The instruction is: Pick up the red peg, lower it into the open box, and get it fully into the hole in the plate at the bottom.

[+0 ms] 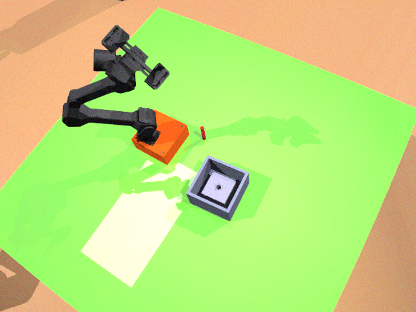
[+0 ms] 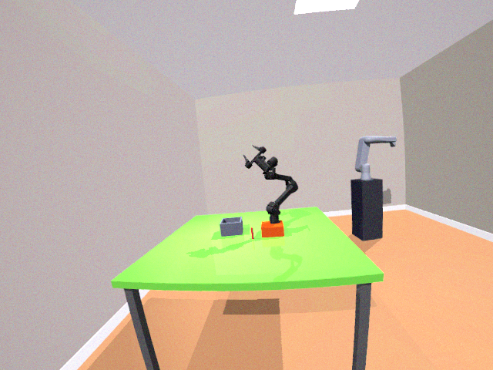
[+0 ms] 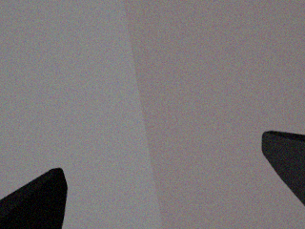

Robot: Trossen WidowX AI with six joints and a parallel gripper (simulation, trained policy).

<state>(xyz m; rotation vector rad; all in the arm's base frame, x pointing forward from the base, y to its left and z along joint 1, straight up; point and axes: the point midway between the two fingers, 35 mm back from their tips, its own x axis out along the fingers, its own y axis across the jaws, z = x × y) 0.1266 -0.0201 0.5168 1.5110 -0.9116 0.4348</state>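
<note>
The red peg is 2 cm ahead of my gripper tip, 13 cm to the left of it and 57 cm below it. The rest, counted from my gripper tip: dark box 18 cm ahead, 5 cm to the right, 59 cm below; plate 18 cm ahead, 5 cm to the right, 57 cm below.
</note>
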